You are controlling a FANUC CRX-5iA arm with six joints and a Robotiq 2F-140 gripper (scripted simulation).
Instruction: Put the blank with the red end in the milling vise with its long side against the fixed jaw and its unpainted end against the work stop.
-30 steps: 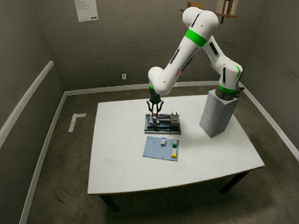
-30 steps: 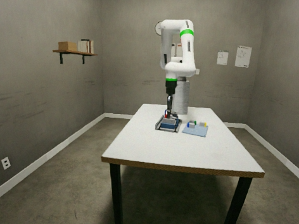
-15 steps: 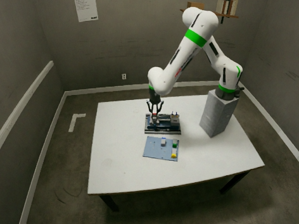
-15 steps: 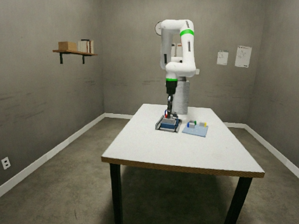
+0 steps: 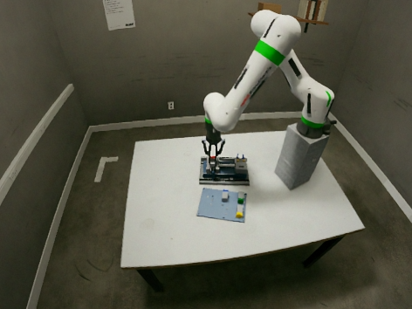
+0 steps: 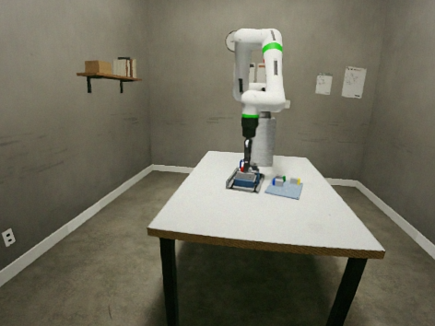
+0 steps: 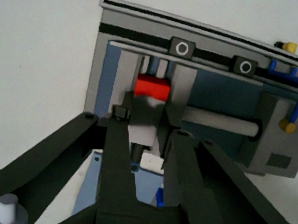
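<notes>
Now: hand 3 cm above the red-ended blank. Also, from my hand: work stop (1 cm ahead, 5 cm to the left, 5 cm below); then plate (1 cm behind, 24 cm to the left, 13 cm below); then blue-ended blank (3 cm behind, 20 cm to the left, 11 cm below).
</notes>
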